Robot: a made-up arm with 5 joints. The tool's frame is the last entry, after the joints. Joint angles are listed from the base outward.
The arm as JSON. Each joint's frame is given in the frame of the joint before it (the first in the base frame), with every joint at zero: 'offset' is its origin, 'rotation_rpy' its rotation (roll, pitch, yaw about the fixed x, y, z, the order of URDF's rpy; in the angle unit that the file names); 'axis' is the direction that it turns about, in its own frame. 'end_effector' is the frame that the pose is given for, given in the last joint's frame.
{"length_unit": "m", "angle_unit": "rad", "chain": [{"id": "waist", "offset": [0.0, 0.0, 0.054], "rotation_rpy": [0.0, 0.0, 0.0], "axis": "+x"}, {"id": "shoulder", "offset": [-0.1, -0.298, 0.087], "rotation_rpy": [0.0, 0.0, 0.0], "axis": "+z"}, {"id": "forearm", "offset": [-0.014, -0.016, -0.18], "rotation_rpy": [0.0, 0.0, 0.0], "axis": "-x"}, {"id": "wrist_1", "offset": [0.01, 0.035, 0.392], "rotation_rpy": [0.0, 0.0, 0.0], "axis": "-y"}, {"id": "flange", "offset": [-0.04, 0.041, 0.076], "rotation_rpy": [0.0, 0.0, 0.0], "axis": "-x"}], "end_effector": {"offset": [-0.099, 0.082, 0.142], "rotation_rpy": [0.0, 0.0, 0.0]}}
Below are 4 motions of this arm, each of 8 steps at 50 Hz.
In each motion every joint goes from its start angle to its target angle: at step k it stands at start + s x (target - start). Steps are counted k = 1, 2, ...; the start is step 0. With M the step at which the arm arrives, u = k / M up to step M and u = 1 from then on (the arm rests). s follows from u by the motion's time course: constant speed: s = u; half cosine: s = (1 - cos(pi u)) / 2; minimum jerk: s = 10 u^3 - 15 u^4 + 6 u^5.
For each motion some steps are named. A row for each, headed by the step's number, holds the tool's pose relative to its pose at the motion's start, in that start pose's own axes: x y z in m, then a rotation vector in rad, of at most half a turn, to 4 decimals.
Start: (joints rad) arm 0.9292 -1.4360 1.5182 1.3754 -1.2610
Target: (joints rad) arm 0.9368 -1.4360 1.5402 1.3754 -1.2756
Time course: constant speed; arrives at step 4
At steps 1, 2, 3, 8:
1: 0.0002 0.0001 -0.0013 0.0045 0.0053 0.0016
2: 0.0003 0.0002 -0.0026 0.0090 0.0106 0.0032
3: 0.0005 0.0003 -0.0038 0.0134 0.0158 0.0047
8: 0.0007 0.0005 -0.0051 0.0179 0.0211 0.0063

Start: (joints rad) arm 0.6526 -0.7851 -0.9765 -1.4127 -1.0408
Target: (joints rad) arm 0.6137 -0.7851 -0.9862 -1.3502 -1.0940
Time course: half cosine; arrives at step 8
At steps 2, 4, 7, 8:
2: -0.0038 -0.0010 -0.0032 0.0041 -0.0075 0.0088
4: -0.0129 -0.0037 -0.0111 0.0138 -0.0251 0.0305
7: -0.0245 -0.0075 -0.0215 0.0263 -0.0473 0.0594
8: -0.0254 -0.0078 -0.0224 0.0274 -0.0491 0.0618

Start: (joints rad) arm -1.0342 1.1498 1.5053 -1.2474 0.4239
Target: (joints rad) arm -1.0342 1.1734 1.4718 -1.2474 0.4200
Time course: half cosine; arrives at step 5
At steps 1, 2, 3, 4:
1: -0.0013 -0.0013 -0.0016 0.0012 -0.0033 0.0019
2: -0.0046 -0.0048 -0.0057 0.0045 -0.0120 0.0068
3: -0.0087 -0.0092 -0.0109 0.0084 -0.0227 0.0130
4: -0.0119 -0.0127 -0.0152 0.0115 -0.0314 0.0180

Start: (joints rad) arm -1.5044 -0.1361 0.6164 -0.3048 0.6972
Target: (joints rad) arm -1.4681 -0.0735 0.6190 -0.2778 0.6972
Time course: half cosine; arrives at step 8
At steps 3, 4, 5, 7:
3: -0.0096 -0.0004 -0.0067 0.0049 -0.0262 0.0027
4: -0.0155 -0.0007 -0.0109 0.0081 -0.0425 0.0042
5: -0.0213 -0.0010 -0.0152 0.0114 -0.0587 0.0057
7: -0.0295 -0.0014 -0.0215 0.0161 -0.0818 0.0076

